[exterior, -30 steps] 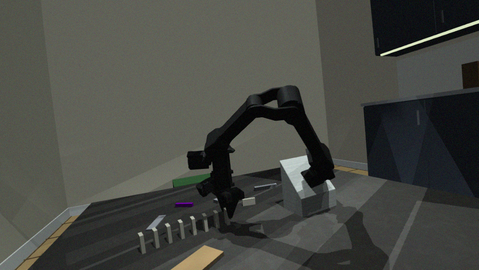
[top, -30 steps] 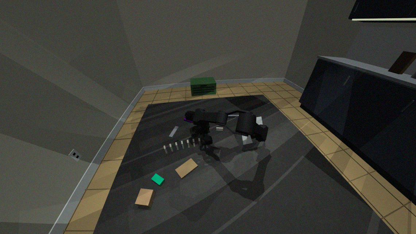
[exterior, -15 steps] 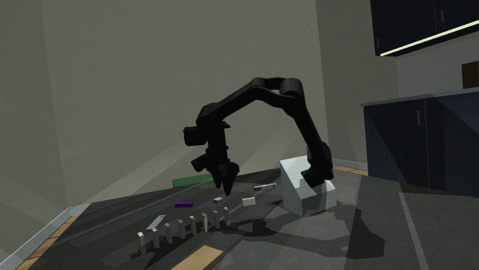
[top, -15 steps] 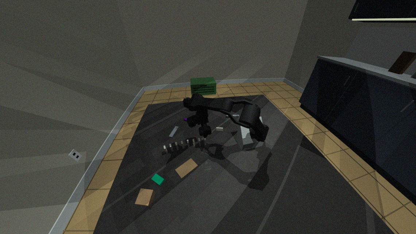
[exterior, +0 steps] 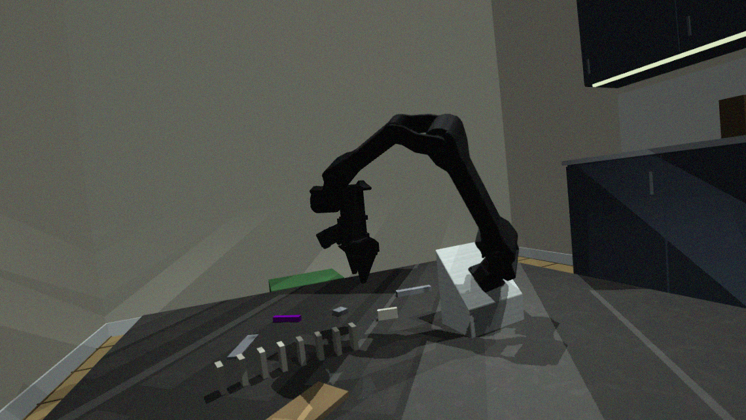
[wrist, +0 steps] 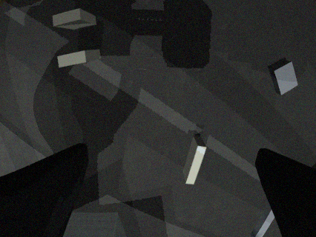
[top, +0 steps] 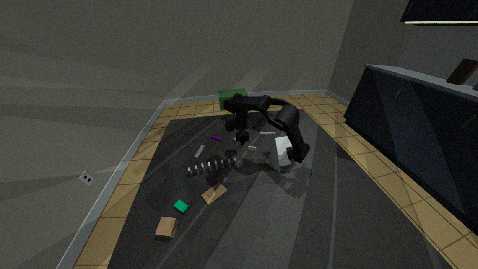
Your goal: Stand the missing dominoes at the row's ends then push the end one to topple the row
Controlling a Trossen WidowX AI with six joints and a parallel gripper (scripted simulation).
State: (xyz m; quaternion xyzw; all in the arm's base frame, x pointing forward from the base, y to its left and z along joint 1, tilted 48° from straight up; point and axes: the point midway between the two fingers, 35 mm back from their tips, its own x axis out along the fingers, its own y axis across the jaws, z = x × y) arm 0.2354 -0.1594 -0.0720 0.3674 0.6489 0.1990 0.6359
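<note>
The small grey block is 150 mm to the right of my gripper tip and 120 mm below it. Also, from my gripper tip: purple bar 130 mm ahead, 200 mm to the right, 120 mm below; then grey slab 260 mm ahead, 100 mm to the right, 120 mm below; then tan flat board 200 mm ahead, 210 mm to the left, 120 mm below.
</note>
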